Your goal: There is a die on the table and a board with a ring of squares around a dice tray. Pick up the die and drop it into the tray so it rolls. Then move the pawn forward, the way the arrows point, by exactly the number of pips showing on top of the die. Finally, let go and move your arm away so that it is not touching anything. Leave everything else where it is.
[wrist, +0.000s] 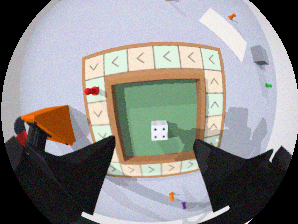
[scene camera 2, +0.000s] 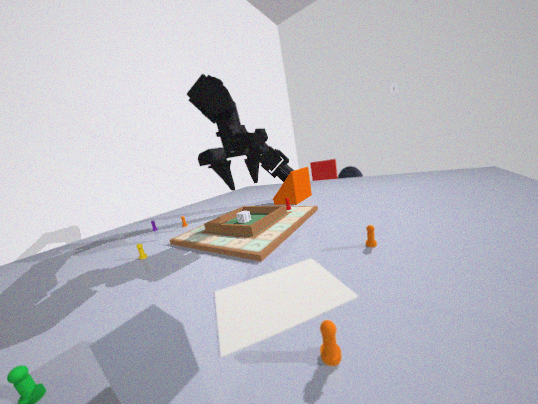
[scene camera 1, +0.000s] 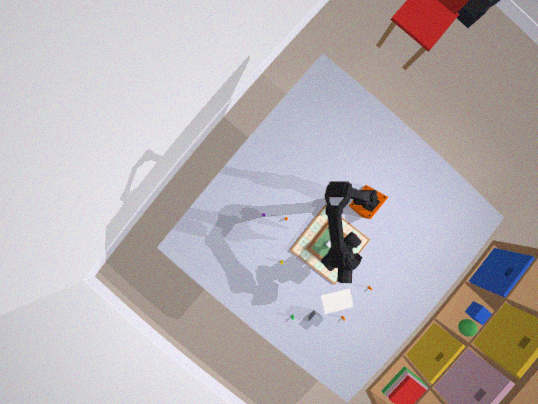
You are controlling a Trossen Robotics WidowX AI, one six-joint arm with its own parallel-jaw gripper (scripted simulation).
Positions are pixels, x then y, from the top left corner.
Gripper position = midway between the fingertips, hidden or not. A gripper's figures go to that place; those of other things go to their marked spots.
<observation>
My gripper [wrist: 156, 143] is 0.10 m from the lens. A white card [wrist: 218, 25]: 0.32 m from the lens. A dice tray [wrist: 175, 101] is 0.18 m from the lens. The marked spots on the dice tray and the white card are 0.24 m apart.
</observation>
